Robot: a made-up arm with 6 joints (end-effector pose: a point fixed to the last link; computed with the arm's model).
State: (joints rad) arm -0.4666 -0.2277 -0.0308 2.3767 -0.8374 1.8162
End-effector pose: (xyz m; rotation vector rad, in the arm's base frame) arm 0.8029 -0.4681 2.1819 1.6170 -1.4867 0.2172
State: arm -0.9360 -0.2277 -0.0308 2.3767 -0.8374 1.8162
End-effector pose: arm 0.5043 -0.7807 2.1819 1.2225 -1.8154 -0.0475
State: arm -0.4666 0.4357 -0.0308 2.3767 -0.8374 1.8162
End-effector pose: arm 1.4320 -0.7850 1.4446 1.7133 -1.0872 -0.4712
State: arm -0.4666 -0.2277 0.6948 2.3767 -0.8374 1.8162
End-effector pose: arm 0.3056 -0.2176 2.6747 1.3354 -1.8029 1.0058
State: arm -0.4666 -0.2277 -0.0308 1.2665 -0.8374 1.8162
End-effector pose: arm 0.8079 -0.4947 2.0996 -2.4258 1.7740 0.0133
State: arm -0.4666 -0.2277 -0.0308 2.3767 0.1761 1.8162
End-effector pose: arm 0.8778 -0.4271 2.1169 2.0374 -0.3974 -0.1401
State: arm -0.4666 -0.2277 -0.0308 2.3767 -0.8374 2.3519
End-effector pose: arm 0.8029 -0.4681 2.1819 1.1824 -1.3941 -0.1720
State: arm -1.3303 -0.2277 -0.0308 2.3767 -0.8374 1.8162
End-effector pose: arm 0.1657 -0.9145 2.1819 0.8480 -2.0312 -0.2693
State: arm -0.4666 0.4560 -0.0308 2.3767 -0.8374 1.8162
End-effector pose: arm 1.4436 -0.7909 1.4156 1.7139 -1.0736 -0.4915
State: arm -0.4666 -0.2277 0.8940 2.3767 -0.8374 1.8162
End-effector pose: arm 0.1258 -0.1271 2.7287 1.2243 -1.8631 1.2241
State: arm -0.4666 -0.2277 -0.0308 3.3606 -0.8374 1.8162
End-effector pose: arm 0.8329 -0.3995 2.2024 0.7568 -0.9870 0.3181
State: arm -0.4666 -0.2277 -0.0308 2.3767 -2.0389 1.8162
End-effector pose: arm 0.6871 -0.4226 2.1694 0.6070 -2.5076 0.6281
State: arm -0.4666 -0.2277 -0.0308 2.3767 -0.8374 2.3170
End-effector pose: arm 0.8029 -0.4681 2.1819 1.2112 -1.4021 -0.1482
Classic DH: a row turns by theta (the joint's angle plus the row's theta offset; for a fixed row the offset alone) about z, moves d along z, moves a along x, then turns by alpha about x. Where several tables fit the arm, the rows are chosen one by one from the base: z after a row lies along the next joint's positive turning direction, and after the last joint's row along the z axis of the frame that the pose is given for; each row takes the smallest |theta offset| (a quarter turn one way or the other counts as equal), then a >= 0, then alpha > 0; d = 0 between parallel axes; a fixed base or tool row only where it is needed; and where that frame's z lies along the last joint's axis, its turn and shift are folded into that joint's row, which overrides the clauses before.
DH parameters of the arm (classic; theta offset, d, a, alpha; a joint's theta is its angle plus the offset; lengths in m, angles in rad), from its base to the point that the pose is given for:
joint 1: 0 0.7906 0.2096 -1.5708
joint 2: -1.5708 0 0.9282 3.1416
joint 3: 0 0 0.2369 -1.5708
joint 4: 0 -0.9309 0 1.5708
joint 5: 0 0 0 -1.5708
joint 6: 1.5708 -0.1106 0 1.5708
tool (fixed): -1.5708 0 0 0

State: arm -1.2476 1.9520 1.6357 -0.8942 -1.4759 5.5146
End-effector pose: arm 0.7223 -1.8863 0.3121 2.3415 0.7550 -0.6993
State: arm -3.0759 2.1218 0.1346 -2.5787 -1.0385 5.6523
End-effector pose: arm -0.8863 -0.1093 -0.7265 -0.3712 1.9562 -0.5612
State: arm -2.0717 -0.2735 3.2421 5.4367 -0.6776 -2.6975
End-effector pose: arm 0.4864 0.7804 1.1350 0.3524 -0.0024 0.5894
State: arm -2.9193 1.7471 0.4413 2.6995 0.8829 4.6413
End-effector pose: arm -1.4938 -0.3751 -0.2966 1.4921 0.5111 -0.9453
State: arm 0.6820 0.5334 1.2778 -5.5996 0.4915 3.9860
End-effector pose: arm 0.9496 0.8135 2.4906 1.5515 -0.1464 1.6520
